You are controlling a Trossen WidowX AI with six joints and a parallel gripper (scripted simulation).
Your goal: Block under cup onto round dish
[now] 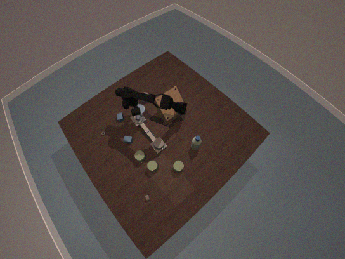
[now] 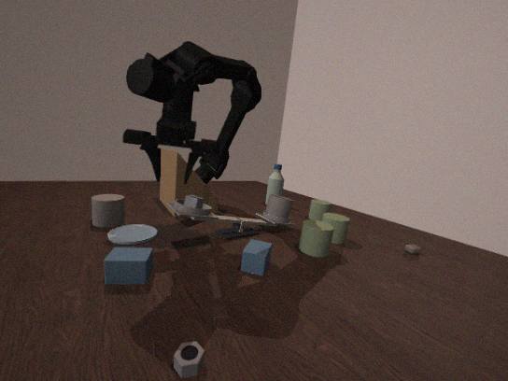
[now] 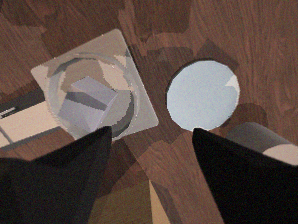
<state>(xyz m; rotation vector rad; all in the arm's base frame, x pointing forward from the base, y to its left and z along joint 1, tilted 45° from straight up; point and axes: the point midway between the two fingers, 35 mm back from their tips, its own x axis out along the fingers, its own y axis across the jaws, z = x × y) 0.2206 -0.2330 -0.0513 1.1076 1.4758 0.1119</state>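
Now: the grey block 4 cm to the left of my gripper tip, 4 cm below it and 3 cm ahead of it. Also, from my gripper tip: round dish: 13 cm below, 6 cm to the right, 5 cm behind; then grey nut: 30 cm ahead, 12 cm to the right, 12 cm below; then grey cup: 16 cm behind, 11 cm to the right, 9 cm below.
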